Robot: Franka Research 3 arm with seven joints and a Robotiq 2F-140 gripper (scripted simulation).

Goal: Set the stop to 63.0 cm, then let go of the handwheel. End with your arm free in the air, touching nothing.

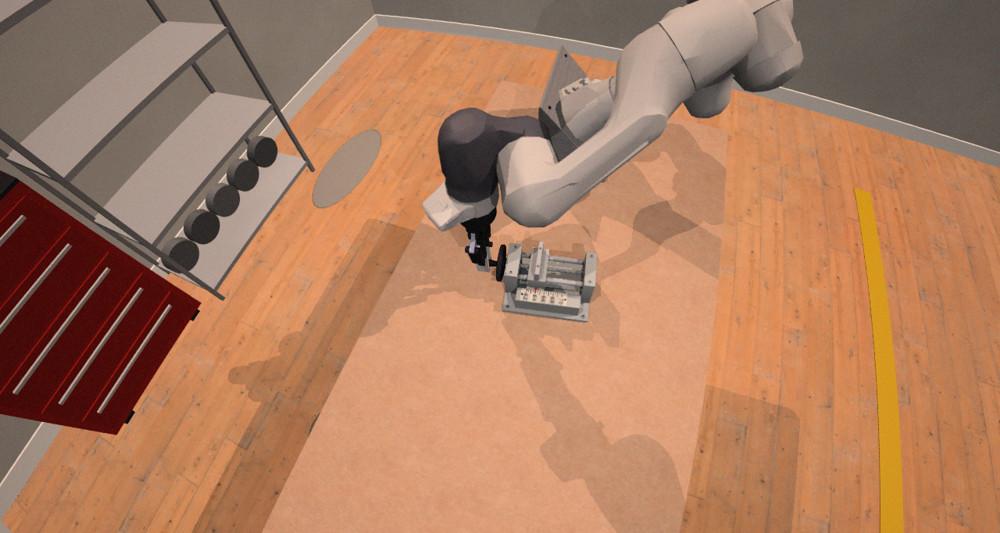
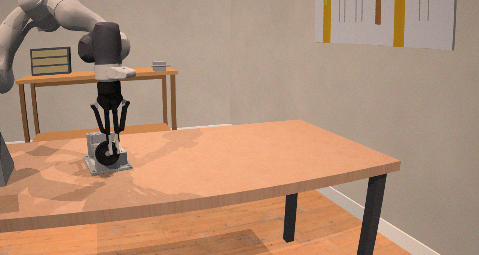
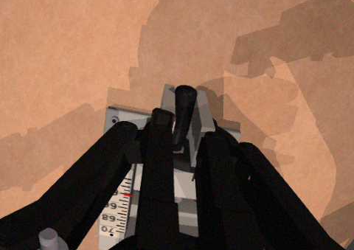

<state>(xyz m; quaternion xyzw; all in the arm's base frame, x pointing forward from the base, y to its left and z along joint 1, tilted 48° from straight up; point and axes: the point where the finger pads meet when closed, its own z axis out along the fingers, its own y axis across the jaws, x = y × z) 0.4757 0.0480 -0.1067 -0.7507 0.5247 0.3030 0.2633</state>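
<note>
The black handwheel lies 1 cm behind my hand, 2 cm to the left of it and 2 cm below it. The rest, counted from my hand: sliding stop (4 cm behind, 11 cm to the left, 3 cm below).
</note>
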